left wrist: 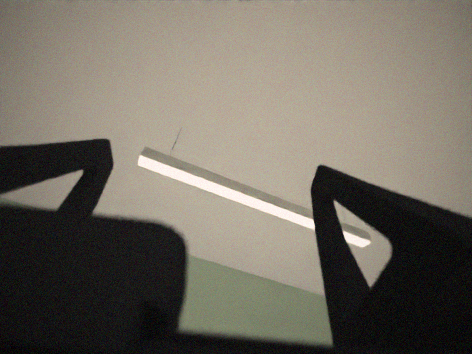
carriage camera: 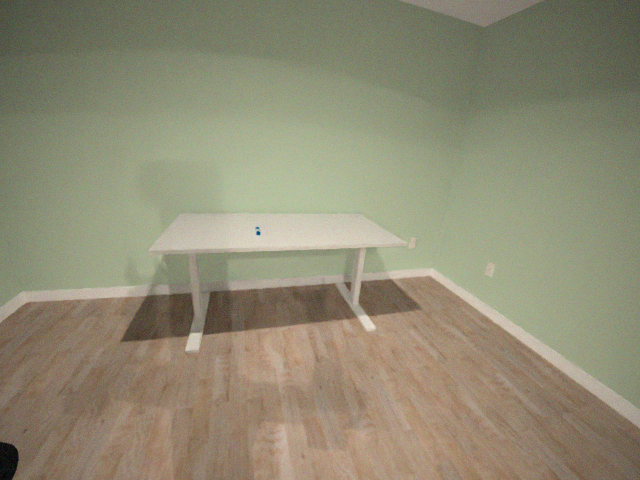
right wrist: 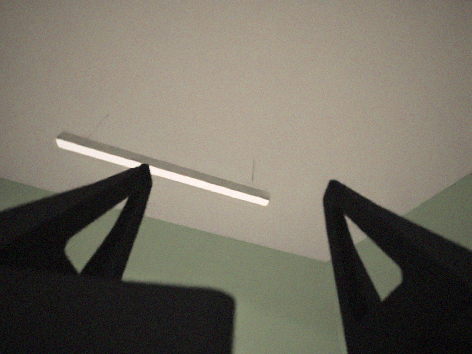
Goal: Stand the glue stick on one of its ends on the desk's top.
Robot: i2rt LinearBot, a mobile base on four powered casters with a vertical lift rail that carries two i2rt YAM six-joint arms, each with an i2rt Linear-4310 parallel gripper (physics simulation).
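Frame: origin at the left arm's base, x down, y left, z ahead, level; millimetres.
Seen in the pictures: left gripper, between the fingertips: (left wrist: 214, 164); right gripper, between the fingertips: (right wrist: 238, 181).
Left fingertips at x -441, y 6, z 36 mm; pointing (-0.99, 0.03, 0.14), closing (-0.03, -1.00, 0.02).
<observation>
A point is followed by its place in that frame.
A white desk (carriage camera: 320, 232) {x 134, y -286, z 1626 mm} stands against the green wall in the carriage view, across the floor from me. A small blue and white object, which looks like the glue stick (carriage camera: 257, 233) {x 122, y 105, z 1454 mm}, is on its top, a little left of the middle; it seems to lie on its side, but it is too small to be sure. My left gripper (left wrist: 214, 164) {x -441, y 6, z 36 mm} is open and empty, tilted up toward the ceiling in the left wrist view. My right gripper (right wrist: 238, 181) {x -441, y -637, z 40 mm} is open and empty, also facing the ceiling. Both are far from the desk.
The desk has two white legs with long feet (carriage camera: 193, 341) (carriage camera: 366, 320) on the wood floor (carriage camera: 310, 413) {x 854, y -325, z 843 mm}. A green wall (carriage camera: 558, 206) {x -191, y -1895, z 1659 mm} runs along the right side. A dark piece of my left arm (carriage camera: 7, 460) {x -111, y -32, z 42 mm} shows at the lower left. A ceiling lamp (left wrist: 225, 192) (right wrist: 210, 190) hangs overhead.
</observation>
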